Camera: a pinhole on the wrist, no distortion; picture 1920 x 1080 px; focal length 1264.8 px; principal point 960.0 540.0 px. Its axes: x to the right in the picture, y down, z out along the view. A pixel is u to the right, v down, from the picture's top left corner.
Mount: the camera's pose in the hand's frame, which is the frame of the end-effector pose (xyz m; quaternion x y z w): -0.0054 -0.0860 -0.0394 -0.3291 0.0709 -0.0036 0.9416
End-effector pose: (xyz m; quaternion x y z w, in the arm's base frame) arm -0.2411 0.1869 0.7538 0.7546 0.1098 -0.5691 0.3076
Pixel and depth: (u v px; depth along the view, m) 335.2 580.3 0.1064
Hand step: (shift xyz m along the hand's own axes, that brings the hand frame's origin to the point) -0.0431 -0.0146 0.0477
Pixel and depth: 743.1 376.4 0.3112
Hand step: -0.0143 0.0780 0.2332
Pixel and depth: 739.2 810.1 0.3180
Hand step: -0.0198 0.1671 0.1717
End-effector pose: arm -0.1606 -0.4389 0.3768 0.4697 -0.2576 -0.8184 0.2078
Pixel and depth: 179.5 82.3 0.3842
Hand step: -0.1823 0.0557 0.3750
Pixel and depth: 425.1 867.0 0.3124
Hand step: -0.0970 0.1778 0.1694
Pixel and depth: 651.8 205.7 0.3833
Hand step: -0.0417 0.0770 0.3321
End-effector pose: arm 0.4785 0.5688 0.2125 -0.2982 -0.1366 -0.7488 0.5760
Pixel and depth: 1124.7 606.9 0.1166
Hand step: 0.0252 -0.0098 0.0450
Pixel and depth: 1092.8 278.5 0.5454
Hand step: 0.1299 0.1604 0.4448
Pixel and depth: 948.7 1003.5 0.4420
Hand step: 0.0443 0.3148 0.2025
